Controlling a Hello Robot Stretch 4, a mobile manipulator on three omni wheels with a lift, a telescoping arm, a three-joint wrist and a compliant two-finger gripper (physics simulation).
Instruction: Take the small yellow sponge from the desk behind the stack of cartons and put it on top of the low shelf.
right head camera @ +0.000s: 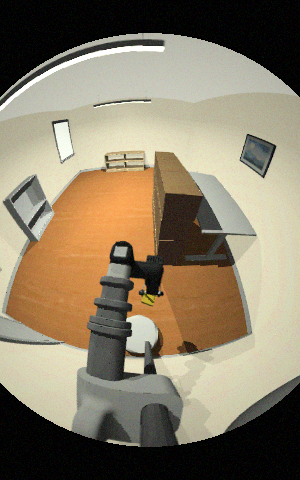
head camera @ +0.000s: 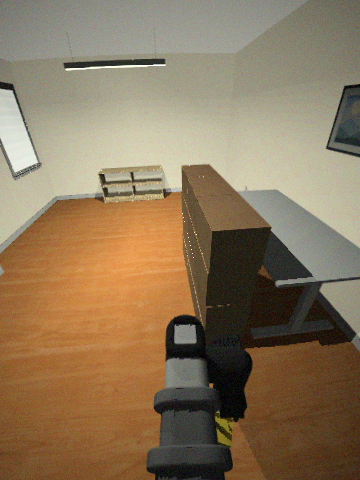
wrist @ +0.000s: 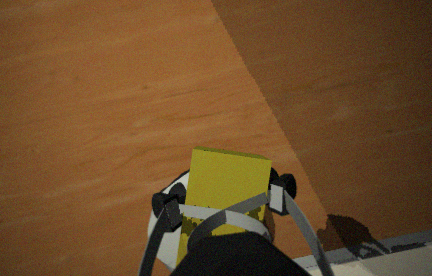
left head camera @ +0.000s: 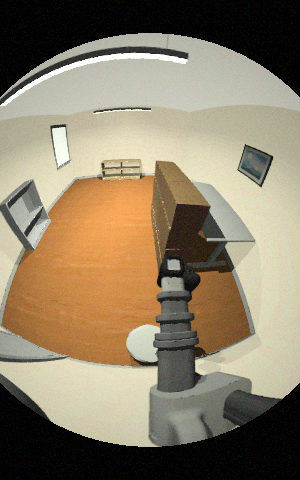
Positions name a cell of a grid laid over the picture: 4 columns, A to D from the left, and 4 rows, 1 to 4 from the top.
Scene:
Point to a grey shelf unit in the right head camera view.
A2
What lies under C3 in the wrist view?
A small yellow sponge.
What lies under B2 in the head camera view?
A low shelf.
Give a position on a framed picture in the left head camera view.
D2

